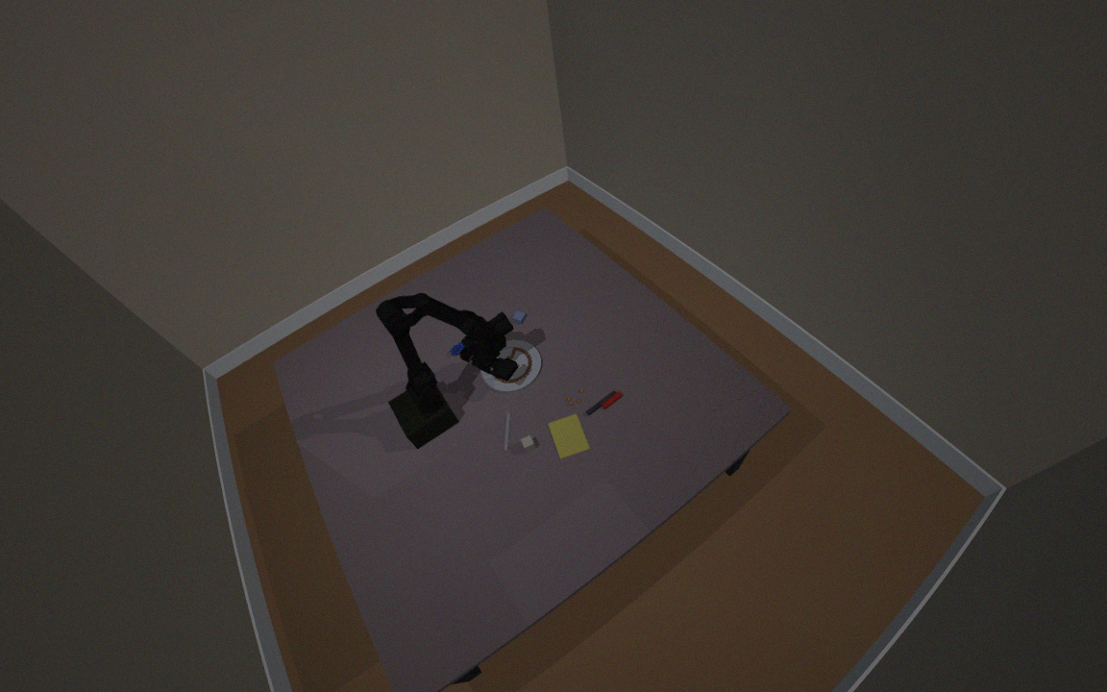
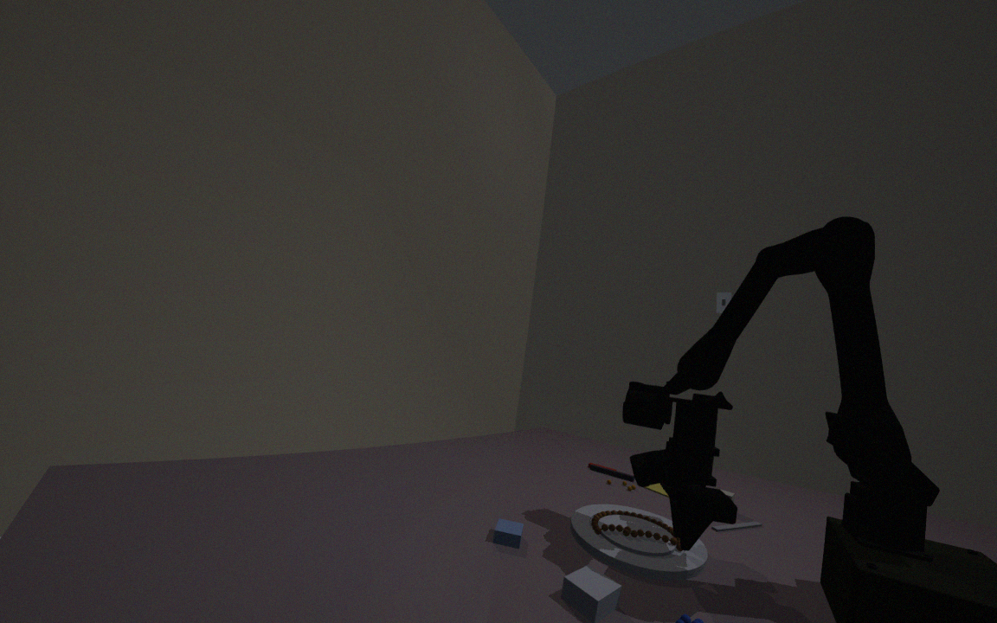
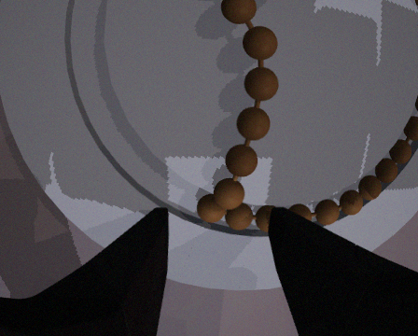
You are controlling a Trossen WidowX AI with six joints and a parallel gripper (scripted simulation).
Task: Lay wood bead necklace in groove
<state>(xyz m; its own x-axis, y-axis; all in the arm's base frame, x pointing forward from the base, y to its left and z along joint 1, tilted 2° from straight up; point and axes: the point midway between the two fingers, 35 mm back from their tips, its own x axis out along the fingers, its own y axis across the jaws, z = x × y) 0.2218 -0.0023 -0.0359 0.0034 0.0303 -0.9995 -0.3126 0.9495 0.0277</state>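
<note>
Now: gripper tip 6 cm short of the round bead board and 1 cm above it. The rest, counted from my gripper tip: grey block (19 cm to the left, 8 cm ahead, 1 cm below); blue block (21 cm ahead, 14 cm to the left, 1 cm below); thin stick (18 cm to the right, 9 cm behind, 2 cm below).
</note>
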